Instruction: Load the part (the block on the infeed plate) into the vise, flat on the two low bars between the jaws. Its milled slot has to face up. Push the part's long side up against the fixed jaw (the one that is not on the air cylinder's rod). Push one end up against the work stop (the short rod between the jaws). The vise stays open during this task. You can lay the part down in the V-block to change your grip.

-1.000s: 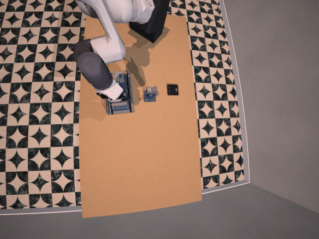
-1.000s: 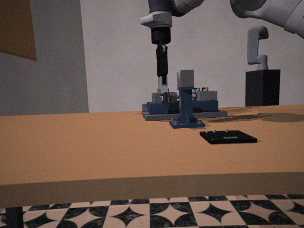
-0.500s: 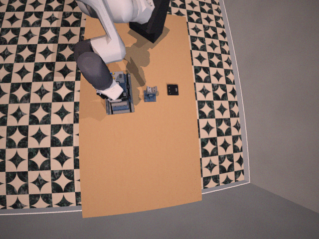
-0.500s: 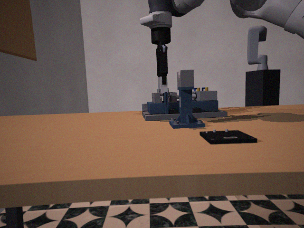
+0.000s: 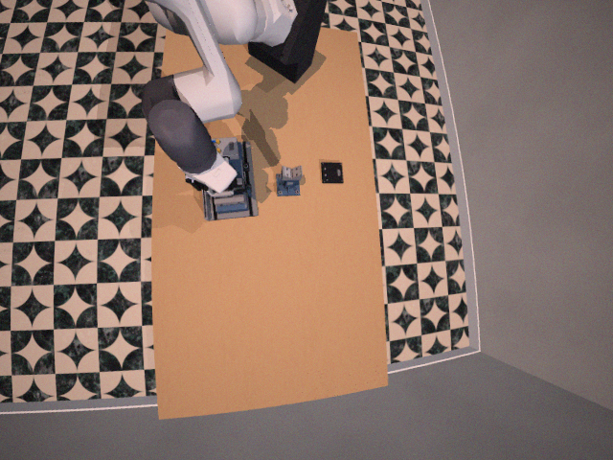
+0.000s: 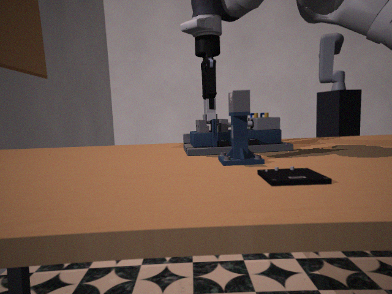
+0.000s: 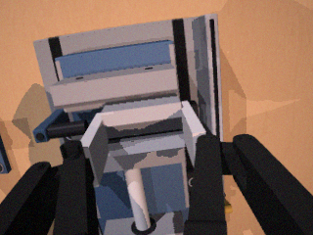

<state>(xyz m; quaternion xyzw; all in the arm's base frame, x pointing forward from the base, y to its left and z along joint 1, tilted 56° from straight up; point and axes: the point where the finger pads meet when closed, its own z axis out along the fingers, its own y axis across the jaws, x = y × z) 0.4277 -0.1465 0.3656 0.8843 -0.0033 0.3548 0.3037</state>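
Now: hand 20 mm above the part. Also, from my hand: fixed jaw 50 mm below, 40 mm ahead, 10 mm to the left; work stop 60 mm to the left, 30 mm below, 20 mm ahead; air cylinder rod 80 mm behind, 50 mm below, 40 mm to the left.
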